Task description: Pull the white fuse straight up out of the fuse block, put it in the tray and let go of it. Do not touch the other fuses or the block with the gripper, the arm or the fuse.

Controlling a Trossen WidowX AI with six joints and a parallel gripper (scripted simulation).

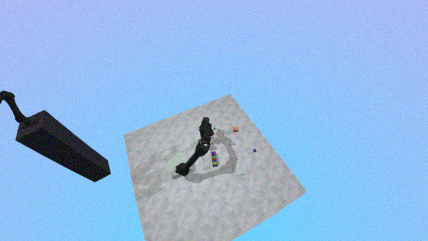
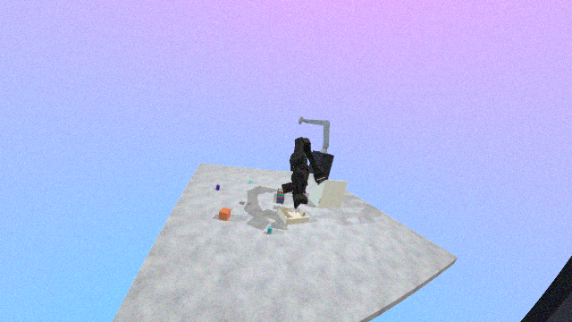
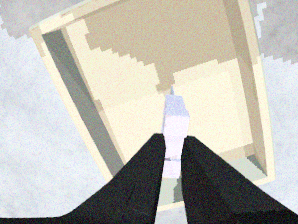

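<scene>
My gripper tip is now 20 mm above the white fuse. Also, from my gripper tip: tray (50 mm below); then teal piece (160 mm ahead, 80 mm to the left, 40 mm below); then green fuse (190 mm to the right, 30 mm below, 20 mm behind).
</scene>
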